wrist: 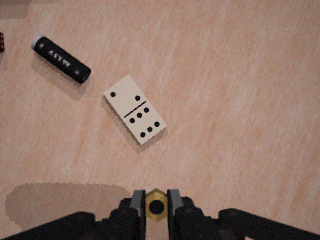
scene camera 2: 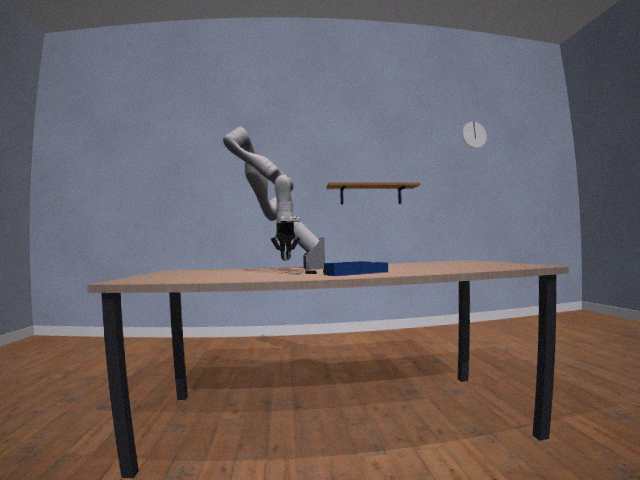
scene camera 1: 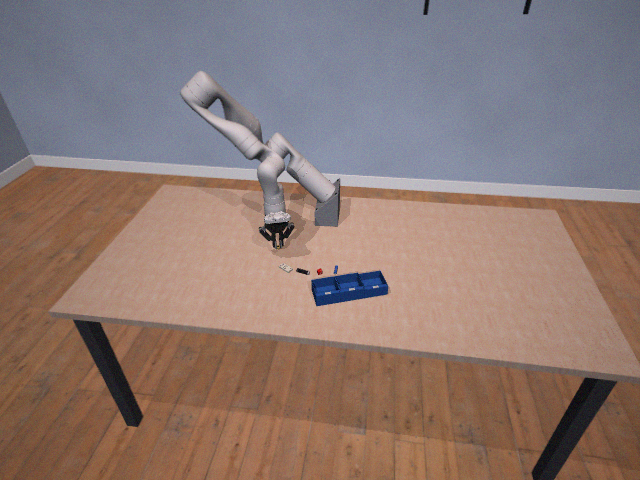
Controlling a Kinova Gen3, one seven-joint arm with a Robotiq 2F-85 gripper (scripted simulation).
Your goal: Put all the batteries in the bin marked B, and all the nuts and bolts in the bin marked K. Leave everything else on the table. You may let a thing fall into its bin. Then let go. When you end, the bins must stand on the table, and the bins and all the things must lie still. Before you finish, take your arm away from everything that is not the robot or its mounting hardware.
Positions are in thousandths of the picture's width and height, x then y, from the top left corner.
Scene:
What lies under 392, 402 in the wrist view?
A white domino.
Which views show the blue bin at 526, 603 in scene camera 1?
Scene camera 2 and scene camera 1 only.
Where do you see a black battery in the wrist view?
180, 235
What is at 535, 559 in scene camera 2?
A blue bin.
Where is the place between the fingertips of the gripper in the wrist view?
489, 856

